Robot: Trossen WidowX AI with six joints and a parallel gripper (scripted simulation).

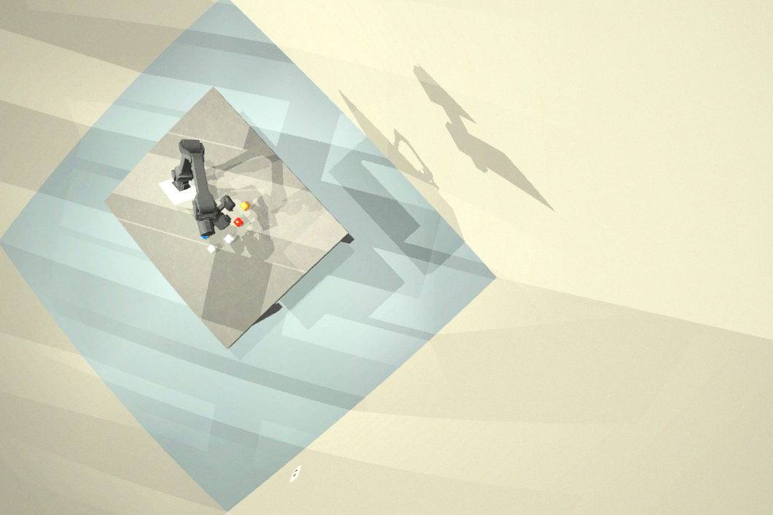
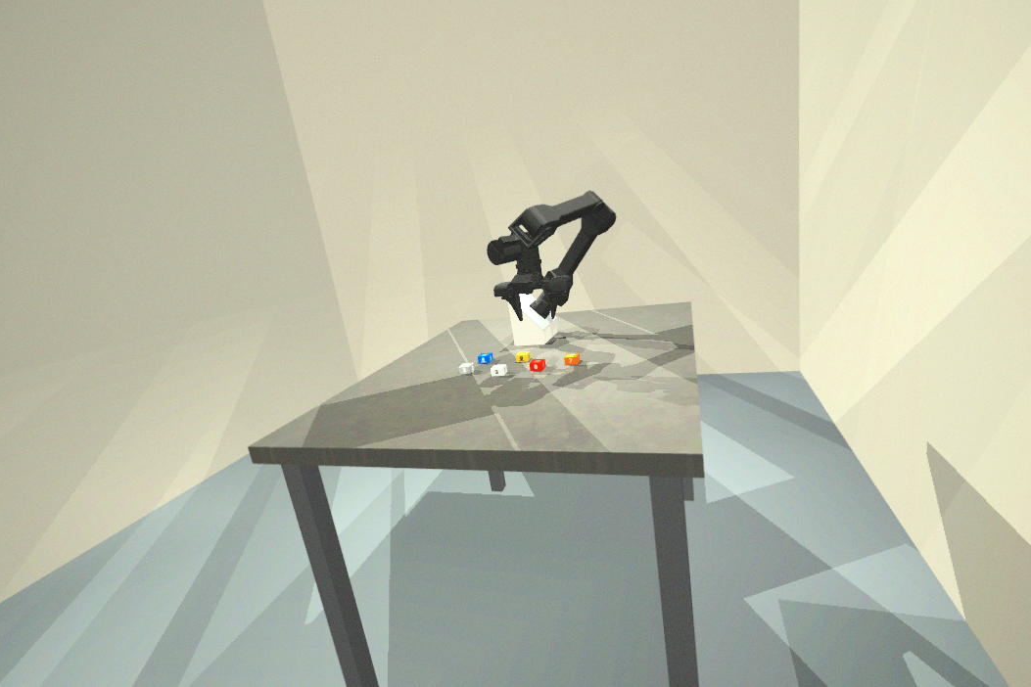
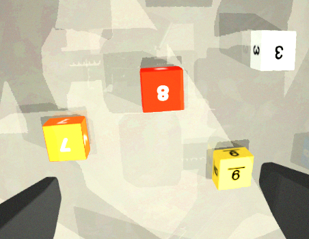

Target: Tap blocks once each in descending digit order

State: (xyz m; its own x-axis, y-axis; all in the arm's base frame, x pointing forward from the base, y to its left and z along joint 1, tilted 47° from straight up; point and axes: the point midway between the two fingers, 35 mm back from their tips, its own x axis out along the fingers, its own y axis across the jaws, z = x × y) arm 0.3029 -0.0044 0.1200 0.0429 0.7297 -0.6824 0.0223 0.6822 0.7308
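Right now my gripper tip is 7 cm past the yellow block, 8 cm to the left of it and 11 cm above it. Round my gripper tip: orange block 2 cm behind, 7 cm to the left, 11 cm below; then white block 4 cm ahead, 11 cm to the right, 11 cm below; then red block 1 cm ahead, 1 cm to the right, 11 cm below.
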